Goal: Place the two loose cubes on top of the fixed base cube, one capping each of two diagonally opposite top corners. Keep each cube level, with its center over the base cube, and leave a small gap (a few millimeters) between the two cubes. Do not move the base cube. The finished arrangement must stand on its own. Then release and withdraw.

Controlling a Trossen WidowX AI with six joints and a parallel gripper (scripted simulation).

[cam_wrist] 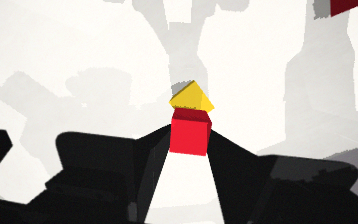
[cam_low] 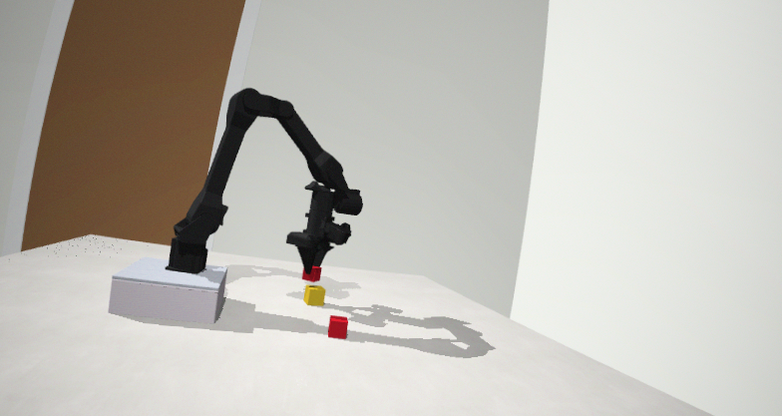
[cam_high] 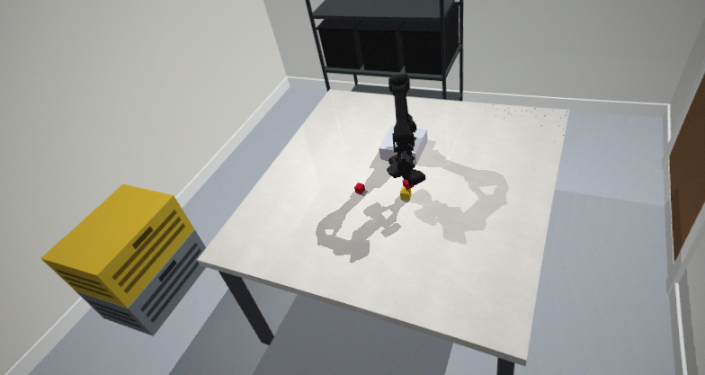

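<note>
The yellow cube lies 1 cm ahead of my gripper tip, 1 cm to the right of it and 5 cm below it. Round my gripper tip: red cube: right at my gripper tip.
</note>
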